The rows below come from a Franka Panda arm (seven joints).
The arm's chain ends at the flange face. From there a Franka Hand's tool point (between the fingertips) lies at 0.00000 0.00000 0.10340 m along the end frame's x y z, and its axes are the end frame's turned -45 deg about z.
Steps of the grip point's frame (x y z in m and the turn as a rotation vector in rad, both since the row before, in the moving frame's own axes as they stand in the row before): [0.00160, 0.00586, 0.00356, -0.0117, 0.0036, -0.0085]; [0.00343, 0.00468, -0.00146, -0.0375, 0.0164, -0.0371]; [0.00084, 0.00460, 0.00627, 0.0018, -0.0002, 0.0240]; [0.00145, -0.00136, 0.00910, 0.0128, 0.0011, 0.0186]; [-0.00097, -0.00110, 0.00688, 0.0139, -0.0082, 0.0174]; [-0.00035, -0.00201, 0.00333, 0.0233, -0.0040, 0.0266]
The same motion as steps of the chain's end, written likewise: [0.00415, 0.00242, 0.00357, -0.0057, 0.0108, -0.0085]; [0.00177, -0.00058, -0.00137, -0.0149, 0.0381, -0.0371]; [0.00399, 0.00278, 0.00627, 0.0011, -0.0014, 0.0240]; [0.00091, -0.00096, 0.00911, 0.0098, -0.0083, 0.0186]; [0.00015, 0.00034, 0.00689, 0.0040, -0.0156, 0.0174]; [0.00031, 0.00026, 0.00336, 0.0136, -0.0193, 0.0266]
